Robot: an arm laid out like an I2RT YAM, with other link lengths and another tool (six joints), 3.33 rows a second.
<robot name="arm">
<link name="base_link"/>
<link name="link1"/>
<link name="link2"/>
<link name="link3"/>
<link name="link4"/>
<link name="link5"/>
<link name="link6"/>
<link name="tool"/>
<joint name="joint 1" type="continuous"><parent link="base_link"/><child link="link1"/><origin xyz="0 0 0.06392" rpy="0 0 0"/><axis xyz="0 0 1"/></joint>
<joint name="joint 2" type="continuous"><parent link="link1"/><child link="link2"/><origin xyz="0.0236 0.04 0.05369" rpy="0 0 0"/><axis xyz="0 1 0"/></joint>
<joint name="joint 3" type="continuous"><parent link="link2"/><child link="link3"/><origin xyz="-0.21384 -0.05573 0" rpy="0 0 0"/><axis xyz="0 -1 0"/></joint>
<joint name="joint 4" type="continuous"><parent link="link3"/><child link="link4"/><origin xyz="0.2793 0.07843 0.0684" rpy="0 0 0"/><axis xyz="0 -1 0"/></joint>
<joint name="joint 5" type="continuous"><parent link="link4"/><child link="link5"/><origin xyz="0.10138 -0.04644 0.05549" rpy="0 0 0"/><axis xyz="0 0 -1"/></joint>
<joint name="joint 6" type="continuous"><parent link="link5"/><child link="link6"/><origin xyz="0.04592 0 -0.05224" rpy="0 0 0"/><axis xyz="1 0 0"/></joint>
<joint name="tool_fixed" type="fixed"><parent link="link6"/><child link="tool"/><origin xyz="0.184 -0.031 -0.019" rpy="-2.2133 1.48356 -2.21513"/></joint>
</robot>
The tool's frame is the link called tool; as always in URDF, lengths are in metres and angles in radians. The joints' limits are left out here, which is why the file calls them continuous.
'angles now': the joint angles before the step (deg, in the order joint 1, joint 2, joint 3, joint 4, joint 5, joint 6). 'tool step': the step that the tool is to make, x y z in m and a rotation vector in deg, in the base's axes. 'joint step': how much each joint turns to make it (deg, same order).
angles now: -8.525 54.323 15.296 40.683 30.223 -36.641
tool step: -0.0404 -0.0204 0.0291 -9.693 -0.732 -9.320
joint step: -0.692 1.286 -3.788 14.317 7.577 -12.483
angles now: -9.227 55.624 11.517 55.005 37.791 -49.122
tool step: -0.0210 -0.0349 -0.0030 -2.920 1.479 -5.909
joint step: -5.701 5.628 -0.012 7.222 -0.436 -3.962
